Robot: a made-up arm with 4 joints.
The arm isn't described. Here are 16 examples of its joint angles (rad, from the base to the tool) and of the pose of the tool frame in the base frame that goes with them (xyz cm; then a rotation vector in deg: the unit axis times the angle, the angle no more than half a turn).
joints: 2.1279 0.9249 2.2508 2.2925
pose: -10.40 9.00 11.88 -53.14 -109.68 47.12
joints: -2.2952 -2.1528 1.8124 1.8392
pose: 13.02 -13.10 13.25 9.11 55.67 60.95
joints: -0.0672 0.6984 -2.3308 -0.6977
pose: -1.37 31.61 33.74 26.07 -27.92 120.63
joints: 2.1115 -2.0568 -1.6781 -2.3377
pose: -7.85 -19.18 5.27 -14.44 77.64 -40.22
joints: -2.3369 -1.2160 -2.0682 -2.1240
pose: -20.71 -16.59 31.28 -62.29 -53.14 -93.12
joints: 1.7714 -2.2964 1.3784 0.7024
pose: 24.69 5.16 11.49 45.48 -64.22 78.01
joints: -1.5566 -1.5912 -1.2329 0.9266
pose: 16.88 -5.71 36.83 54.60 -91.18 27.39
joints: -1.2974 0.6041 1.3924 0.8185
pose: -25.75 -4.13 25.18 74.64 50.28 -74.09
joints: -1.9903 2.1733 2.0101 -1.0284
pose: 22.87 -34.56 19.17 -73.66 56.74 60.52
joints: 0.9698 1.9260 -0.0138 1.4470
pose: -15.07 26.70 15.47 19.02 39.91 -103.75
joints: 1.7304 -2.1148 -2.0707 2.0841
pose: 20.77 -8.66 4.49 -101.52 79.86 41.01
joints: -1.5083 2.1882 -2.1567 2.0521
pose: 4.87 -35.64 33.99 -6.05 -62.82 -33.86
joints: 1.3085 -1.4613 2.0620 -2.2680
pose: -18.17 -0.99 9.87 -69.62 -1.32 -101.51
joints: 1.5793 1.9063 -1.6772 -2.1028
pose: 17.54 14.44 -3.33 -74.75 57.98 77.84
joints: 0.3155 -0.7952 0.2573 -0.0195
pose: -1.68 -6.04 16.68 -12.23 -46.94 -7.13
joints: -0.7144 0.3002 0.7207 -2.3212
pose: -2.01 -9.47 44.82 -93.14 47.14 16.08
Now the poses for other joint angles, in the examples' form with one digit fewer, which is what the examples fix.
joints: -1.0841 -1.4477 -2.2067 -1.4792
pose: -14.9 7.8 44.4 -102.6 -115.4 -15.1
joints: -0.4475 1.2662 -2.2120 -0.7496
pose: 2.0 23.1 42.0 66.8 -26.6 106.1
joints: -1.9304 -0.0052 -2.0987 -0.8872
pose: -0.4 -24.9 40.1 35.2 -122.2 19.8
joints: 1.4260 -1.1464 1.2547 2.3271
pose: 5.9 11.3 8.1 81.7 -47.4 79.5
